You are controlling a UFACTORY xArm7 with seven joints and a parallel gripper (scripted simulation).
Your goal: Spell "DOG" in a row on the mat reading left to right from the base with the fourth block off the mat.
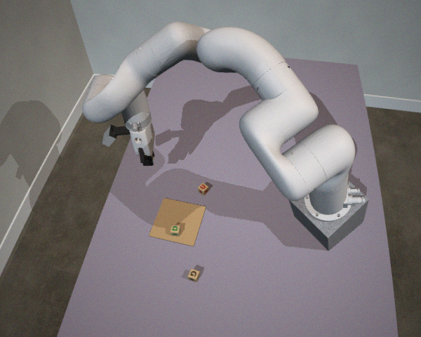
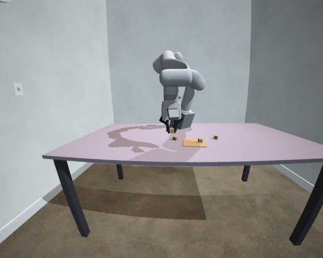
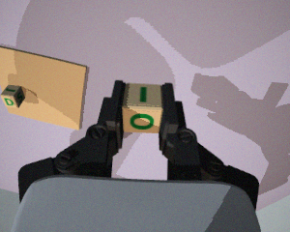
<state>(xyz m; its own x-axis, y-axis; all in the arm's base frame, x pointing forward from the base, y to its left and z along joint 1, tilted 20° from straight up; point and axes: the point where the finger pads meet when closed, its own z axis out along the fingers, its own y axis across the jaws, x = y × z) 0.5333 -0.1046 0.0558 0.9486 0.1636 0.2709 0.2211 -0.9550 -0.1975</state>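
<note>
Now: the mat 14 cm to the left of my hand, 12 cm below it and 12 cm behind it. Round my hand: G block (30 cm to the left, 21 cm behind, 11 cm below); then D block (18 cm to the left, 13 cm behind, 10 cm below); then O block (1 cm below).
</note>
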